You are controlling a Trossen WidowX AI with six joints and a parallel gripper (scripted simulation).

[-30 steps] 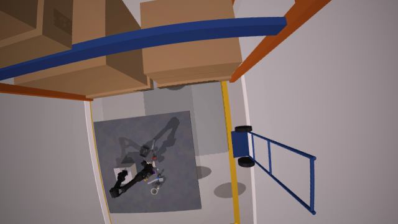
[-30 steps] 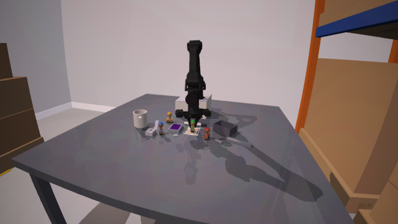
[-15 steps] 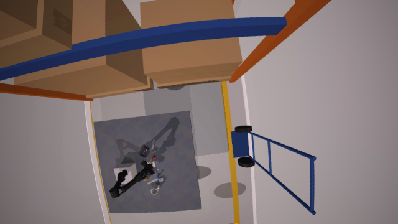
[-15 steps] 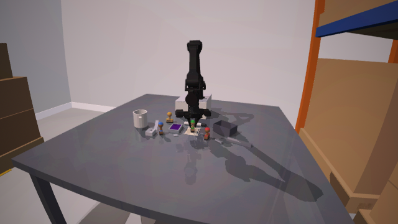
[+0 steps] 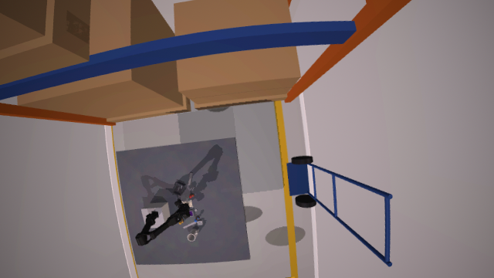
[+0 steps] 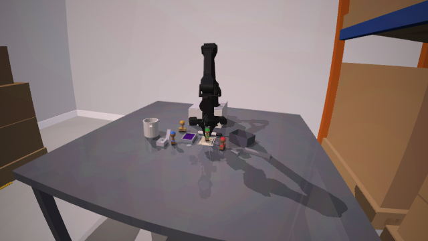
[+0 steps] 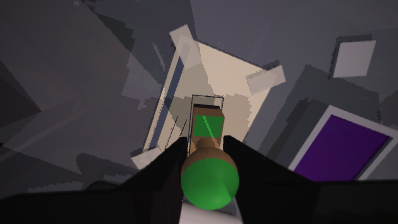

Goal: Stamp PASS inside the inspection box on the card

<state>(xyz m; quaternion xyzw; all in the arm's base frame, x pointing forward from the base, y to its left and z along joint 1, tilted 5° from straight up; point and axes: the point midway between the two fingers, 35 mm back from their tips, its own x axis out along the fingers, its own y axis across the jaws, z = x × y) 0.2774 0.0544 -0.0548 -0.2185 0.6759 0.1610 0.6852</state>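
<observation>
My gripper tip is now 3 cm above the cream card. The rest, counted from my gripper tip: green-knobbed stamp: right at my gripper tip; then marker: 8 cm behind, 2 cm below, 1 cm to the left; then purple ink pad: 10 cm to the right, 2 cm below, 2 cm ahead.
</observation>
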